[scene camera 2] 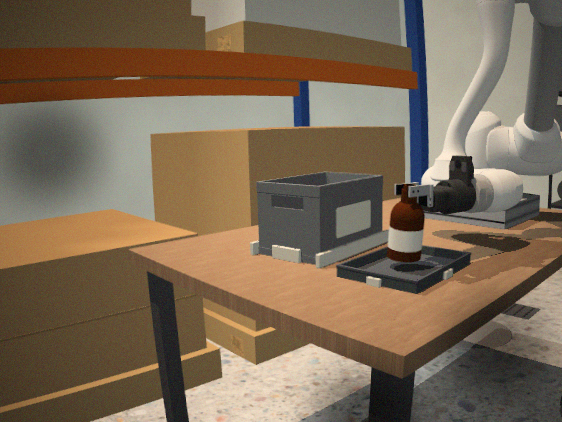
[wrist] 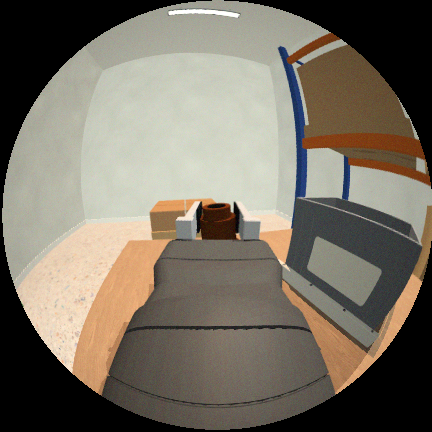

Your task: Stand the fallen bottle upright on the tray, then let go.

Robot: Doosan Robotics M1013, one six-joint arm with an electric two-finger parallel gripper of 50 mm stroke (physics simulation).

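Frame: origin at the arm's base, x right, y ahead, z up, level; centimetres.
Seen in the pictures: gripper, fingertip midpoint: (scene camera 2: pixel 402 190) (wrist: pixel 217 210).
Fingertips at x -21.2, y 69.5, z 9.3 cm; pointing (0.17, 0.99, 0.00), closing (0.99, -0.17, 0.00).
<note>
Pixels of each thing's top centre, then the offset from my fingertips to it. "pt": a spot on its surface instead. Level surfaces: height alone.
- brown bottle, top centre: (wrist: pixel 223 204) (scene camera 2: pixel 407 184) dx +0.2, dy -2.1, dz +1.2 cm
- dark tray, surface spot: (scene camera 2: pixel 355 274) pt dx +3.3, dy +10.5, dz -15.9 cm
- grey crate, top centre: (wrist: pixel 368 211) (scene camera 2: pixel 322 178) dx +28.0, dy -4.1, dz +0.3 cm
- wooden table, surface height: dz -17.2 cm
The brown bottle (scene camera 2: pixel 406 220) (wrist: pixel 218 227) with a white label is upright over the dark tray (scene camera 2: pixel 355 274). Its base is at or a little above the tray's floor; a dark shadow shows beside the base, and whether they touch I cannot tell. My gripper (scene camera 2: pixel 408 190) (wrist: pixel 217 210) lies level and is shut on the bottle's neck, with one finger on each side. In the wrist view the bottle's open mouth shows between the fingers, and the gripper's body hides its lower part and the tray.
A grey crate (scene camera 2: pixel 289 222) (wrist: pixel 350 265) stands on the wooden table (scene camera 2: pixel 225 270) (wrist: pixel 107 310) beside the tray. Pale strips edge the crate's foot. Small pale blocks sit at the tray's sides. Large cartons (scene camera 2: pixel 200 175) and an orange-beamed rack (scene camera 2: pixel 225 62) (wrist: pixel 365 141) stand behind.
</note>
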